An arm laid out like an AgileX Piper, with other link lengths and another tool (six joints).
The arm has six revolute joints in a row. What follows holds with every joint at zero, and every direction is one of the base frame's.
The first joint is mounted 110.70 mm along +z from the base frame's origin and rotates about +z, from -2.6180 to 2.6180 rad.
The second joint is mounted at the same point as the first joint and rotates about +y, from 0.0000 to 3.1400 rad.
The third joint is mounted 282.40 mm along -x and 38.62 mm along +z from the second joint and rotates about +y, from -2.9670 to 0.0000 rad.
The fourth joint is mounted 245.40 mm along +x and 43.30 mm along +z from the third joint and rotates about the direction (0.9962, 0, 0.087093), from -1.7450 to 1.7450 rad.
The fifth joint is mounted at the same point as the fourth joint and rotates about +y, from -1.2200 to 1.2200 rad.
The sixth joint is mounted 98.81 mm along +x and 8.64 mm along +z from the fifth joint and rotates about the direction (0.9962, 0, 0.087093), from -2.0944 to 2.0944 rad.
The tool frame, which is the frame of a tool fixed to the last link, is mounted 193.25 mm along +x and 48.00 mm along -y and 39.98 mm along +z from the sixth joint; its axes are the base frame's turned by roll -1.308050, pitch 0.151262 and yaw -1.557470 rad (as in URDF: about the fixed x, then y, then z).
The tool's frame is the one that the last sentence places.
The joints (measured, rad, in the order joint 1, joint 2, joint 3, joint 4, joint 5, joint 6), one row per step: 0.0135 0.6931 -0.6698 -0.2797 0.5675 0.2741; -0.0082 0.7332 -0.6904 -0.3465 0.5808 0.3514; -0.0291 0.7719 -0.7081 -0.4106 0.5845 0.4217; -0.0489 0.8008 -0.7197 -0.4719 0.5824 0.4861; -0.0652 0.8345 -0.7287 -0.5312 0.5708 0.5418; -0.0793 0.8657 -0.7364 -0.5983 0.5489 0.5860; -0.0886 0.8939 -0.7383 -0.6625 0.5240 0.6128; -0.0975 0.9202 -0.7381 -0.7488 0.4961 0.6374; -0.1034 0.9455 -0.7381 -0.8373 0.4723 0.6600; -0.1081 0.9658 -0.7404 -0.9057 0.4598 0.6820; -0.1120 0.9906 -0.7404 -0.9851 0.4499 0.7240; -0.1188 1.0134 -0.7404 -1.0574 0.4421 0.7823; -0.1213 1.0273 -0.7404 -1.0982 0.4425 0.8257; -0.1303 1.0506 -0.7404 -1.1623 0.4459 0.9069; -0.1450 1.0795 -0.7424 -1.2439 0.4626 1.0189
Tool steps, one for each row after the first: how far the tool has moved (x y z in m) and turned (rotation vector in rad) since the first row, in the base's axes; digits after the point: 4 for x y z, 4 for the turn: 0.0006 -0.0182 -0.0023 0.0005 0.0192 -0.0658; 0.0020 -0.0349 -0.0026 -0.0033 0.0293 -0.1242; 0.0024 -0.0499 -0.0012 -0.0096 0.0295 -0.1754; 0.0053 -0.0621 -0.0001 -0.0218 0.0292 -0.2128; 0.0104 -0.0725 0.0047 -0.0512 0.0208 -0.2346; 0.0167 -0.0793 0.0084 -0.0920 0.0177 -0.2384; 0.0236 -0.0861 0.0150 -0.1560 0.0132 -0.2336; 0.0308 -0.0910 0.0214 -0.2233 0.0123 -0.2225; 0.0358 -0.0950 0.0258 -0.2713 0.0139 -0.2174; 0.0409 -0.0995 0.0278 -0.3130 0.0180 -0.2171; 0.0445 -0.1048 0.0286 -0.3335 0.0170 -0.2271; 0.0458 -0.1084 0.0278 -0.3368 0.0166 -0.2386; 0.0464 -0.1164 0.0255 -0.3315 0.0146 -0.2680; 0.0439 -0.1301 0.0232 -0.3207 0.0103 -0.3212
